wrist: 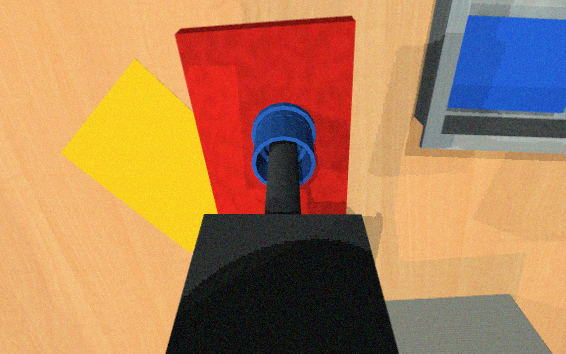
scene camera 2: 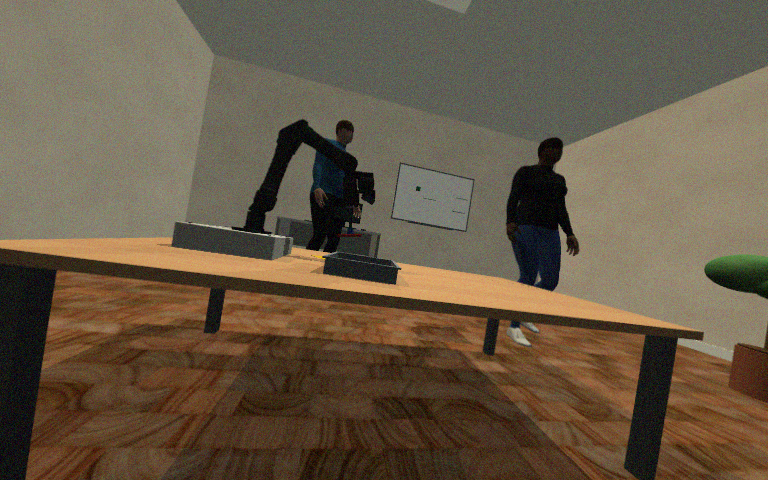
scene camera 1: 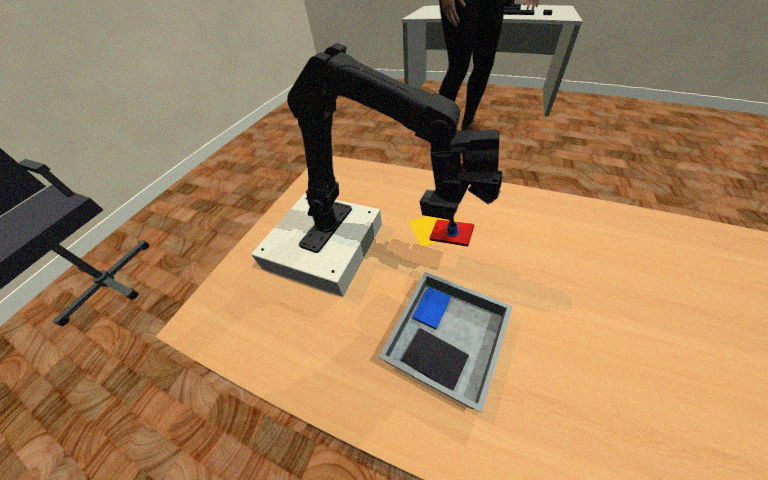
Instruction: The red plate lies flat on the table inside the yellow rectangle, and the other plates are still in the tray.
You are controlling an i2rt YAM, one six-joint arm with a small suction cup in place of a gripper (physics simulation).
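Places are measured from the arm's base along level axes (x back, y right, z up), in millimetres.
Where they show: hand, its tool point: (wrist: 283,121) (scene camera 2: 350,236) (scene camera 1: 453,235); arm's base, origin of its link: (scene camera 2: 253,232) (scene camera 1: 327,226).
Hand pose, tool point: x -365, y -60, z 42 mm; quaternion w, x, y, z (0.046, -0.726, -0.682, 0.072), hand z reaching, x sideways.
Note:
Each offset is from my tool point to the top centre of the thing. "pt": to the spot under its first point. Level surfaces: height alone.
My gripper (scene camera 1: 452,229) (scene camera 2: 350,230) (wrist: 284,142), a blue suction cup, is shut on the red plate @(dy -4, dx +5, dz +19 mm) (scene camera 1: 441,233) (scene camera 2: 343,235) (wrist: 295,65). It holds the plate level above the table @(dz -116 mm) (scene camera 1: 623,294), as scene camera 2 shows. The yellow rectangle @(pt dy -89, dx +119, dz -115 mm) (scene camera 1: 420,229) (scene camera 2: 318,256) (wrist: 145,155) lies on the table, partly hidden behind the plate and turned at an angle to it. The grey tray @(dy +222, dx -60, dz -65 mm) (scene camera 1: 441,380) (scene camera 2: 362,270) (wrist: 434,120) holds a blue plate @(dy +161, dx -2, dz -102 mm) (scene camera 1: 432,307) (wrist: 505,65) and a larger black plate @(dy +278, dx -48, dz -103 mm) (scene camera 1: 434,357), both flat inside.
The arm's white base block (scene camera 1: 294,268) (scene camera 2: 226,240) stands on the table, left of the yellow rectangle in scene camera 1. The tray's raised walls stand nearer that camera than the red plate. A person (scene camera 2: 328,175) stands behind the table and another person (scene camera 2: 540,198) at the right.

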